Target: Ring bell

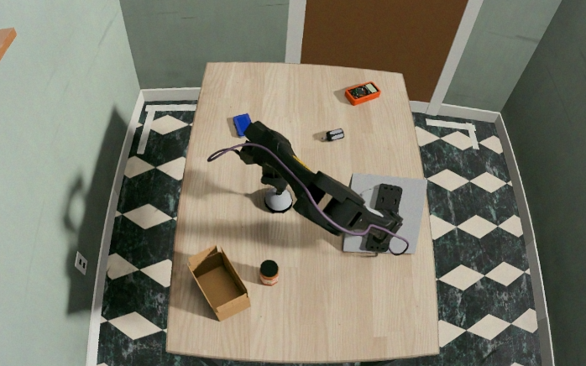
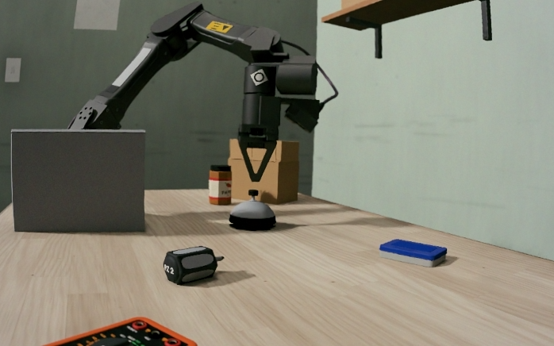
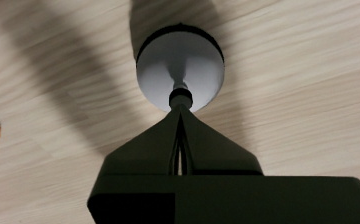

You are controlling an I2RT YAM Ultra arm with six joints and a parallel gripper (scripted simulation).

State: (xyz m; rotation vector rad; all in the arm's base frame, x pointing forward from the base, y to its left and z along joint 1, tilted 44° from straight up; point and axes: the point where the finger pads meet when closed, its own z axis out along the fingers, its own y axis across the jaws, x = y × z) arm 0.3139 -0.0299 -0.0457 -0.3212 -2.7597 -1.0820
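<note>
The black button lies 3 cm below my hand. From my hand the other things lie so: jar (1 cm behind, 25 cm to the left, 5 cm below); black screwdriver bit holder (15 cm behind, 27 cm to the right, 7 cm below); bell (5 cm below).
</note>
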